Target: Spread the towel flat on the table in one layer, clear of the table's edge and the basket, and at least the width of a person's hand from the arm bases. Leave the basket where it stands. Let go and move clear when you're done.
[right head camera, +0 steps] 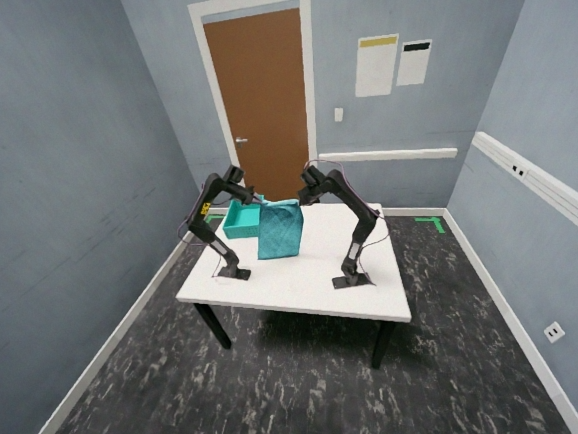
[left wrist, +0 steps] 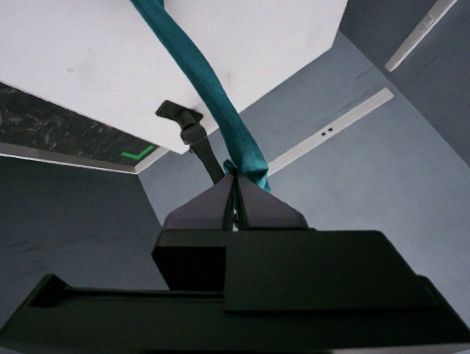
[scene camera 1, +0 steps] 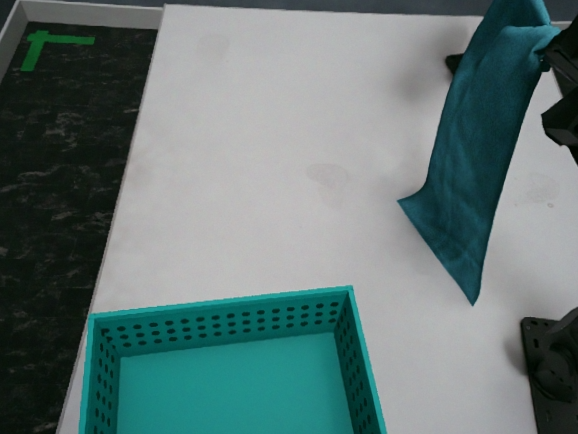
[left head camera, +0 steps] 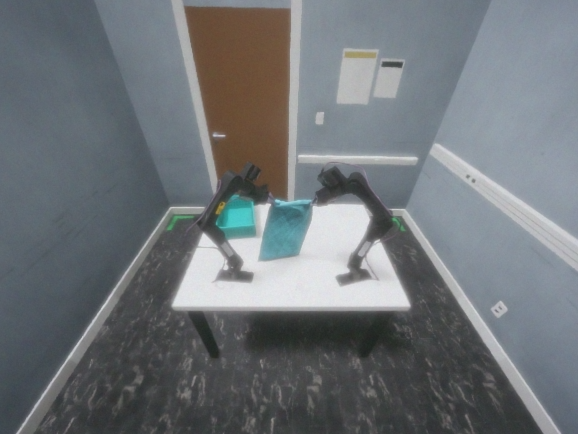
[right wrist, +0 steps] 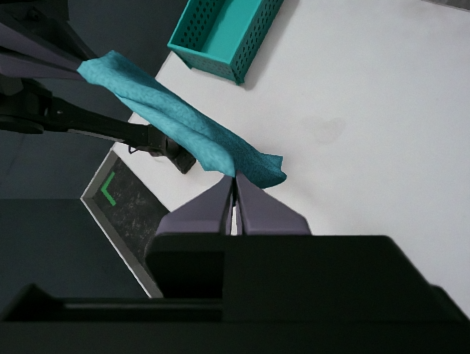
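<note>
A teal towel point(left head camera: 286, 232) point(right head camera: 280, 231) point(scene camera 1: 475, 150) point(left wrist: 200, 75) point(right wrist: 185, 120) hangs upright between the two grippers, its top edge stretched between them and its body hanging down over the table. My left gripper point(left head camera: 272, 200) point(right head camera: 261, 200) point(left wrist: 235, 176) is shut on the towel's upper left corner as the head views show it. My right gripper point(left head camera: 314, 201) point(right wrist: 234, 177) is shut on the upper right corner. The lower edge hangs at or just above the table point(left head camera: 295, 295) point(right head camera: 295, 297) point(scene camera 1: 240, 200); contact cannot be told. The teal basket point(left head camera: 239, 222) point(right head camera: 243, 220) point(scene camera 1: 230, 385) point(right wrist: 230, 35) stands at the back left in the head views.
The left arm base point(left head camera: 235, 275) point(right head camera: 235, 273) point(scene camera 1: 542, 375) and right arm base point(left head camera: 355, 276) point(right head camera: 351, 281) stand near the table's front edge in the head views. The basket is close beside the towel's left side. A brown door point(left head camera: 245, 90) point(right head camera: 265, 90) is behind the table.
</note>
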